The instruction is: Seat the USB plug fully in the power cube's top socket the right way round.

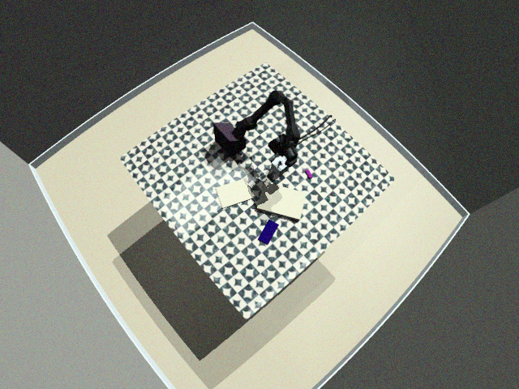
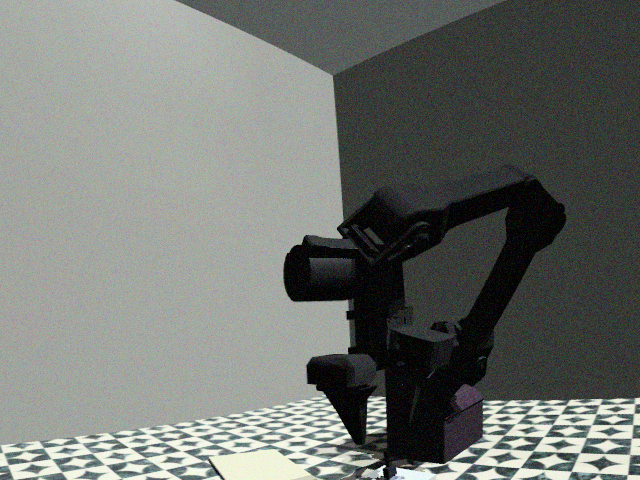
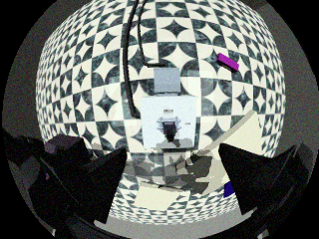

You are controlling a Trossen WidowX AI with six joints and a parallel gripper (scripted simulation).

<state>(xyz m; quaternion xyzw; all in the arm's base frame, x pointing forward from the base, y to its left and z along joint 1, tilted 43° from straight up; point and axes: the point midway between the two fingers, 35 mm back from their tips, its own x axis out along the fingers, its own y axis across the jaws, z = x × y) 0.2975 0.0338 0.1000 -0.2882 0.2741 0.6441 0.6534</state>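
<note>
Now: the usb plug 4 cm below my gripper tip. From my gripper tip the other things lie so: small magenta piece: 14 cm ahead, 13 cm to the left, 13 cm below; then blue card: 26 cm ahead, 31 cm to the right, 13 cm below.
</note>
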